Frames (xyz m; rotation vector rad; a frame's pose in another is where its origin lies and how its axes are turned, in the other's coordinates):
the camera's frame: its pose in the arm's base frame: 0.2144 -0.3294 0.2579 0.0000 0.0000 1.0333
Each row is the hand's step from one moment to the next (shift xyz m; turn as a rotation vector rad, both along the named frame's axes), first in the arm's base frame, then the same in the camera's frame.
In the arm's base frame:
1: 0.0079 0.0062 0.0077 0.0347 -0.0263 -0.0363
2: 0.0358 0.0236 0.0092 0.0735 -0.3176 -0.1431
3: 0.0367 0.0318 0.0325 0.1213 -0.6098 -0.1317
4: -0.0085 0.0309 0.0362 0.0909 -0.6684 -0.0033
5: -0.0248 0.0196 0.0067 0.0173 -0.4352 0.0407
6: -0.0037 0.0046 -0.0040 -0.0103 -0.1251 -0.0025
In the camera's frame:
1: 0.0094 -0.0036 0.0077 -0.0048 -0.0433 -0.0363
2: 0.0386 -0.0187 0.0092 -0.2352 -0.2257 -0.1431
3: 0.0461 -0.0152 0.0325 -0.4617 -0.4164 -0.1317
4: 0.0222 0.0231 0.0362 -0.5276 -0.4203 -0.0033
5: 0.0041 0.0313 0.0067 -0.3650 -0.2377 0.0407
6: 0.0021 0.0055 -0.0040 -0.1127 -0.0552 -0.0025

